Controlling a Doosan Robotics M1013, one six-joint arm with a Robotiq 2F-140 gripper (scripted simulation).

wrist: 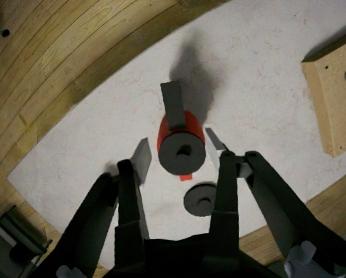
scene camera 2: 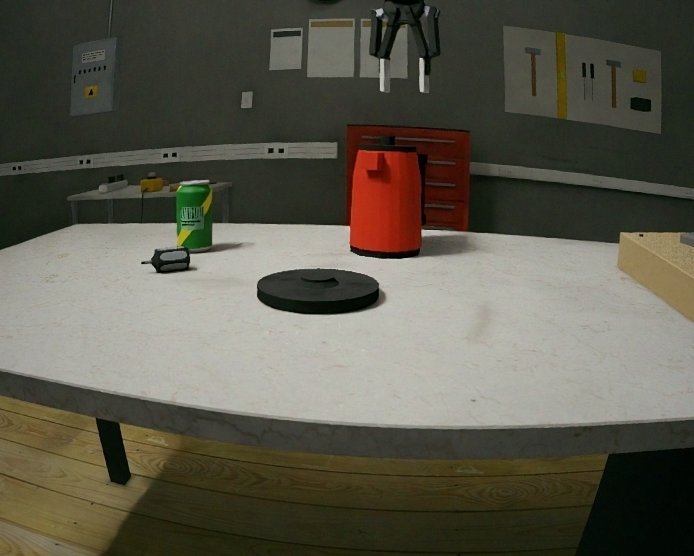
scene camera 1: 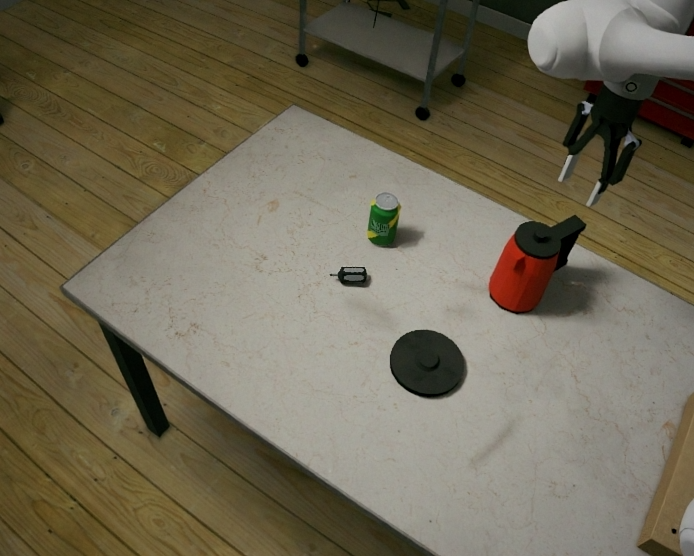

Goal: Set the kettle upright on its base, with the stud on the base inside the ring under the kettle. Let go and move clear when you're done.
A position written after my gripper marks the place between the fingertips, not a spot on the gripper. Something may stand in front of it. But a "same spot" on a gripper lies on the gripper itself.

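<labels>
I see my gripper in scene camera 1 (pixel 577 191), and scene camera 2 and the wrist view show it too. On my gripper, (wrist: pixel 141 197) and (scene camera 2: pixel 382 51) are the same spot. A black round base is visible to me in scene camera 1 (pixel 427 363), in scene camera 2 and in the wrist view. On the black round base, (scene camera 2: pixel 334 276) is the same spot as (wrist: pixel 202 195).
</labels>
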